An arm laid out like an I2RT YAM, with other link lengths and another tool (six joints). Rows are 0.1 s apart.
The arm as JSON. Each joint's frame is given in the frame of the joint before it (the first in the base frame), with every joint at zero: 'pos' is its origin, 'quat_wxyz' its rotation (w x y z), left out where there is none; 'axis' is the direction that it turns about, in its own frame. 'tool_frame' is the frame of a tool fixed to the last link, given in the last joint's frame.
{
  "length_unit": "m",
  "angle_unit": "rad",
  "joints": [
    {
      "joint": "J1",
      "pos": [
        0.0,
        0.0,
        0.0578
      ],
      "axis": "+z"
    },
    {
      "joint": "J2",
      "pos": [
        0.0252,
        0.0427,
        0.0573
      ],
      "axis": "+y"
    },
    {
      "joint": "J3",
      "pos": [
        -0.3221,
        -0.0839,
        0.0
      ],
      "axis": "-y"
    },
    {
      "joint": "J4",
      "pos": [
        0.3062,
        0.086,
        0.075
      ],
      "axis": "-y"
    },
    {
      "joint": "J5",
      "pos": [
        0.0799,
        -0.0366,
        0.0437
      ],
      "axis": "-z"
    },
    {
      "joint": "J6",
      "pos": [
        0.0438,
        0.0,
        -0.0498
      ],
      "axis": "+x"
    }
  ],
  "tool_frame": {
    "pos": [
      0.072,
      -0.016,
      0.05
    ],
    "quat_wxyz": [
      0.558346,
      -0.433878,
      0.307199,
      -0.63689
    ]
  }
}
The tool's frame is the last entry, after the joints.
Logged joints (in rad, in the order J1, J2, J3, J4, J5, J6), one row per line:
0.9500, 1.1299, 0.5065, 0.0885, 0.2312, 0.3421
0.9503, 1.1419, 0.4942, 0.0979, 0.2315, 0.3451
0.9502, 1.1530, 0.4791, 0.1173, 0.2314, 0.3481
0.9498, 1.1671, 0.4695, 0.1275, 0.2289, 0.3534
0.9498, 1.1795, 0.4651, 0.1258, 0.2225, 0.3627
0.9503, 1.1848, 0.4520, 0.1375, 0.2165, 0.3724
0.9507, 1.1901, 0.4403, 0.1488, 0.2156, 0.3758
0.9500, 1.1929, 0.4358, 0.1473, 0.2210, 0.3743
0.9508, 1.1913, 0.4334, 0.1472, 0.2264, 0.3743
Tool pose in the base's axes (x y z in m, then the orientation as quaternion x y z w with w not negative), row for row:
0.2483, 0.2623, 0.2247, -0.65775, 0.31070, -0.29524, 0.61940
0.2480, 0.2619, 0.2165, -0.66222, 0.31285, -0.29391, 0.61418
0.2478, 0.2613, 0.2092, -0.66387, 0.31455, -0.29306, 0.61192
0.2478, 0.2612, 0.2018, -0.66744, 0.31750, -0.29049, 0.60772
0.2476, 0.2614, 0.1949, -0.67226, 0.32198, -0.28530, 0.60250
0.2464, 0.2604, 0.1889, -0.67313, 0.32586, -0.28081, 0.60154
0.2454, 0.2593, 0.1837, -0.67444, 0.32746, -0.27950, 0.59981
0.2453, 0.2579, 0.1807, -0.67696, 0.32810, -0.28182, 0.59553
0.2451, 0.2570, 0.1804, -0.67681, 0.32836, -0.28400, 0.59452
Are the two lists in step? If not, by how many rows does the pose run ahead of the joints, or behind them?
They are in step.
